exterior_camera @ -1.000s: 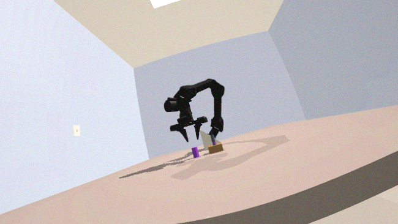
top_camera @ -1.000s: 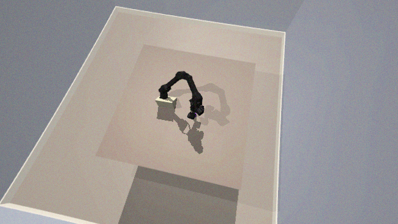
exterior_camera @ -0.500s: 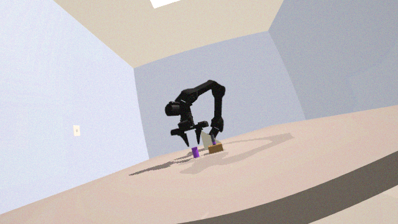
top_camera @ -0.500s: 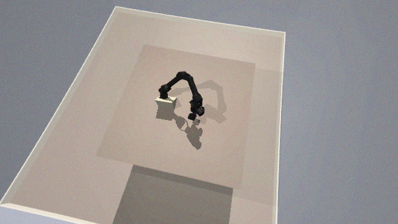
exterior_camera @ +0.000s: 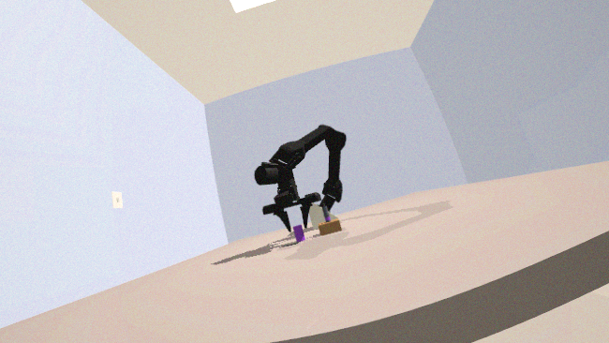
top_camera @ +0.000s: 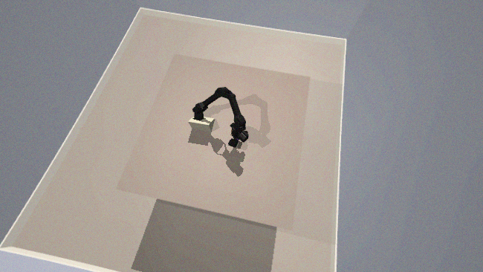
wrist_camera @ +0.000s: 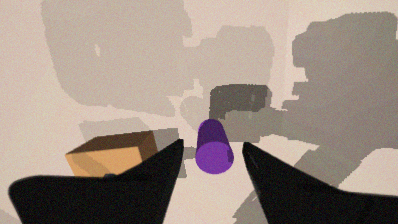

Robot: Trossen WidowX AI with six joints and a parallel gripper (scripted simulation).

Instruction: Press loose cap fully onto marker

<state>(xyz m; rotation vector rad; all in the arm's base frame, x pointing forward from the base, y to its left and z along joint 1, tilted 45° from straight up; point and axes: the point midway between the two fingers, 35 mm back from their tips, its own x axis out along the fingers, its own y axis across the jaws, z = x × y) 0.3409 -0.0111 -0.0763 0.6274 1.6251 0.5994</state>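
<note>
My gripper tip is 10 mm above the purple cap. Also, from my gripper tip: holder block: 40 mm behind, 100 mm to the left, 20 mm below.
</note>
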